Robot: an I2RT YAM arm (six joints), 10 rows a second.
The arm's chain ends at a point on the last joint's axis. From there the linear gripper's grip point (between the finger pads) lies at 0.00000 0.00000 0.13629 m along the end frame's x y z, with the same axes.
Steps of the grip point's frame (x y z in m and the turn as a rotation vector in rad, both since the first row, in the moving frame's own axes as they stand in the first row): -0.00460, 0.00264, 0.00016, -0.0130, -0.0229, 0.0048; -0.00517, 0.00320, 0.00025, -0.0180, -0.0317, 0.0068; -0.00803, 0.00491, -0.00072, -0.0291, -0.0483, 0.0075; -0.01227, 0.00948, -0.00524, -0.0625, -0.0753, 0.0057; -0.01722, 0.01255, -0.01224, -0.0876, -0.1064, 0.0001; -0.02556, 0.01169, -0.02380, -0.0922, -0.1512, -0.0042; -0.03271, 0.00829, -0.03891, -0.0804, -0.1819, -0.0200; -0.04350, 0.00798, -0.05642, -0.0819, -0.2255, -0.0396
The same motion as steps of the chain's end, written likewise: -0.00148, 0.00088, 0.00021, -0.0130, -0.0229, 0.0048; -0.00084, 0.00076, 0.00034, -0.0180, -0.0317, 0.0068; -0.00144, 0.00097, -0.00050, -0.0291, -0.0483, 0.0075; -0.00200, 0.00100, -0.00459, -0.0625, -0.0753, 0.0057; -0.00276, 0.00065, -0.01095, -0.0876, -0.1064, 0.0001; -0.00509, -0.00085, -0.02167, -0.0922, -0.1512, -0.0042; -0.00819, -0.00284, -0.03622, -0.0804, -0.1819, -0.0200; -0.01329, -0.00368, -0.05252, -0.0819, -0.2255, -0.0396
